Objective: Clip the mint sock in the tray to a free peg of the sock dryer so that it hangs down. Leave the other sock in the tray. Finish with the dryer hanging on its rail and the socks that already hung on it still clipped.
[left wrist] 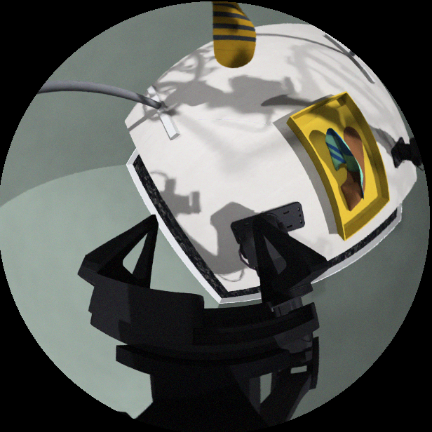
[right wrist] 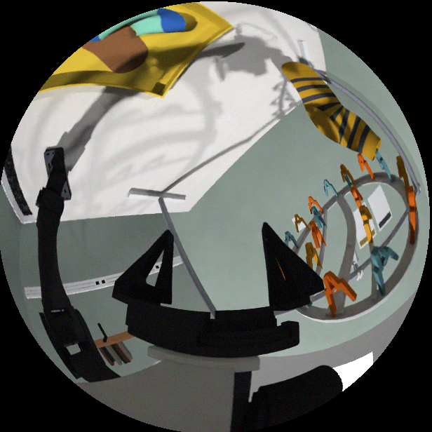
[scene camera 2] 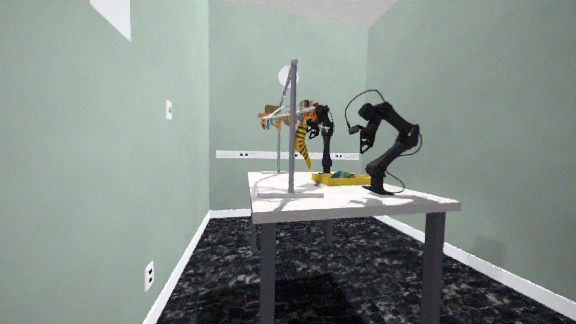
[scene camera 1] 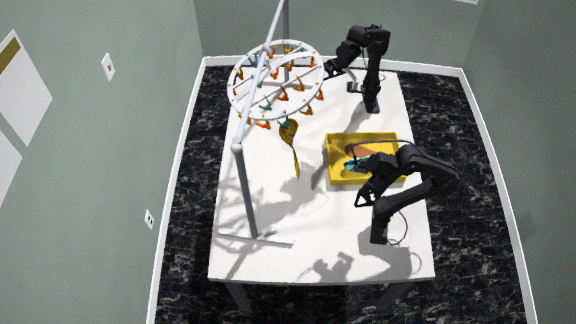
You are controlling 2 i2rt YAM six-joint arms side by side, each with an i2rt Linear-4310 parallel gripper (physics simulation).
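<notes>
The mint sock with blue stripes (scene camera 1: pixel 351 164) (scene camera 2: pixel 342 175) (left wrist: pixel 336 150) (right wrist: pixel 149 26) lies in the yellow tray (scene camera 1: pixel 328 170) (scene camera 2: pixel 345 182) (left wrist: pixel 367 216), against a brown sock (scene camera 1: pixel 367 150) (left wrist: pixel 355 143) (right wrist: pixel 117 50). The round dryer (scene camera 1: pixel 320 70) (right wrist: pixel 395 281) hangs tilted under its rail (scene camera 1: pixel 250 107), with orange, teal and yellow pegs. A yellow-and-navy striped sock (scene camera 1: pixel 288 132) (scene camera 2: pixel 301 142) (left wrist: pixel 234 42) (right wrist: pixel 332 112) hangs from a peg. My right gripper (scene camera 1: pixel 327 71) (scene camera 2: pixel 313 134) (right wrist: pixel 214 229) is open and empty beside the ring. My left gripper (scene camera 1: pixel 365 200) (scene camera 2: pixel 364 149) (left wrist: pixel 204 219) is open and empty, above the table near the tray.
The rail stand's near post (scene camera 1: pixel 246 192) (scene camera 2: pixel 292 145) rises from a foot bar (scene camera 1: pixel 277 241) (scene camera 2: pixel 310 195) on the white table (scene camera 1: pixel 320 265) (scene camera 2: pixel 350 207). My left forearm partly covers the tray in scene camera 1.
</notes>
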